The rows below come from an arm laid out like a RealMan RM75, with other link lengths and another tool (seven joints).
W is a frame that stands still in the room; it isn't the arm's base.
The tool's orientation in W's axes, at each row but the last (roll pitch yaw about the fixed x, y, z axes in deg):
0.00, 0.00, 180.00
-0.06, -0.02, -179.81
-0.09, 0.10, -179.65
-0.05, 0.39, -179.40
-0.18, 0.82, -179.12
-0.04, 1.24, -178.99
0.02, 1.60, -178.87
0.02, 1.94, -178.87
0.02, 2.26, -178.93
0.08, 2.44, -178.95
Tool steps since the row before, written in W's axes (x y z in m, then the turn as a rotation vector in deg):
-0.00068, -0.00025, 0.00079, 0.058, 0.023, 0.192
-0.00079, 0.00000, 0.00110, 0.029, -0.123, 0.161
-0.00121, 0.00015, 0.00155, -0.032, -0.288, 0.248
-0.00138, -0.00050, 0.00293, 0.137, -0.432, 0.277
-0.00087, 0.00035, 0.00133, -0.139, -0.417, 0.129
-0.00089, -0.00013, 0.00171, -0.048, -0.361, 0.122
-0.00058, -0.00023, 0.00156, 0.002, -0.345, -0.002
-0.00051, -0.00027, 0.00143, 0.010, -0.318, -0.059
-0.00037, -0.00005, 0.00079, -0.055, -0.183, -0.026
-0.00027, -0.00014, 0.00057, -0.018, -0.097, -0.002
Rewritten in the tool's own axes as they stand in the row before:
0.00068, 0.00025, 0.00079, -0.058, -0.023, 0.192
0.00079, 0.00000, 0.00110, -0.029, 0.123, 0.161
0.00121, -0.00016, 0.00155, 0.033, 0.287, 0.249
0.00137, 0.00048, 0.00294, -0.134, 0.433, 0.276
0.00085, -0.00037, 0.00134, 0.144, 0.414, 0.132
0.00085, 0.00011, 0.00173, 0.052, 0.360, 0.123
0.00054, 0.00022, 0.00158, 0.005, 0.345, -0.002
0.00047, 0.00026, 0.00145, -0.002, 0.318, -0.059
0.00034, 0.00004, 0.00080, 0.059, 0.182, -0.024
0.00025, 0.00014, 0.00058, 0.020, 0.097, -0.001

